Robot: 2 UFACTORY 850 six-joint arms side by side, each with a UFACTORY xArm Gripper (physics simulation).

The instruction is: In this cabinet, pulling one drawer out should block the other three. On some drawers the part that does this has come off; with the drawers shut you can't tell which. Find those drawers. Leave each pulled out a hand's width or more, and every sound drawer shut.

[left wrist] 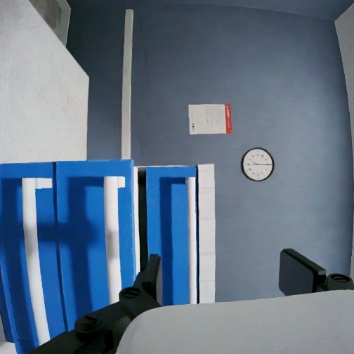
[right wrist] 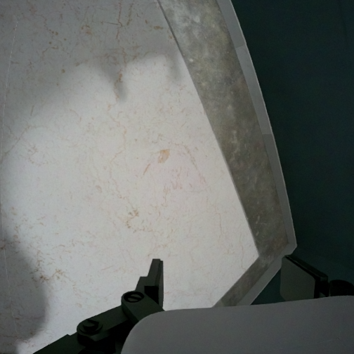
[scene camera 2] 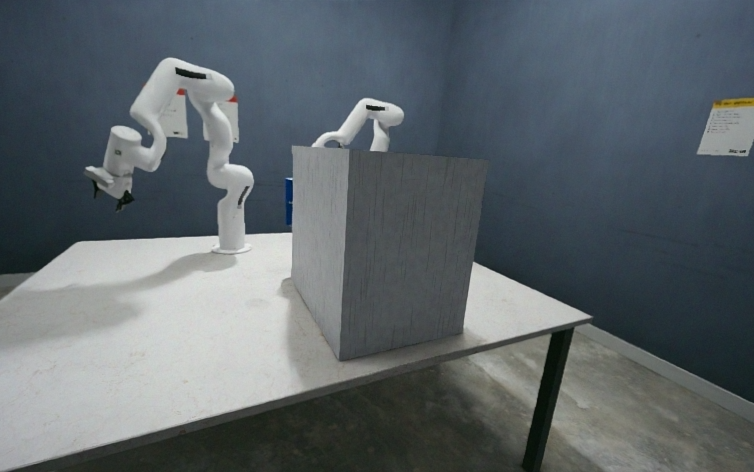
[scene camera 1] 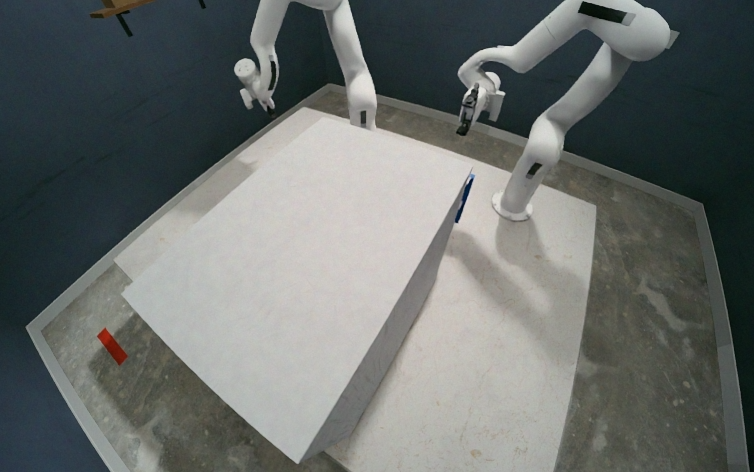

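The cabinet [scene camera 1: 294, 250] [scene camera 2: 411, 244] [left wrist: 206, 235] has its drawer side turned away from both scene cameras. In the left wrist view, the drawer front nearest the right edge [left wrist: 172, 240] sits back near the cabinet face. The second front [left wrist: 85, 240] and third front [left wrist: 45, 220] stand farther out. The fourth front [left wrist: 6, 310] is mostly hidden at the far left. Blue fronts [scene camera 1: 465, 199] [scene camera 2: 288, 200] jut past the cabinet's edge. My left gripper [scene camera 1: 462, 131] [left wrist: 221, 271] is open in front of the drawers, off the handles. My right gripper [scene camera 2: 109, 200] [right wrist: 223, 277] is open, away from the cabinet.
The cabinet stands on a white table [scene camera 1: 500, 333] [scene camera 2: 166, 345] [left wrist: 40, 100] [right wrist: 115, 175]. The left arm's base [scene camera 1: 511, 205] stands beside it. A wall clock [left wrist: 257, 164] and a notice [left wrist: 207, 119] are on the wall. A red strip [scene camera 1: 112, 346] shows over the floor.
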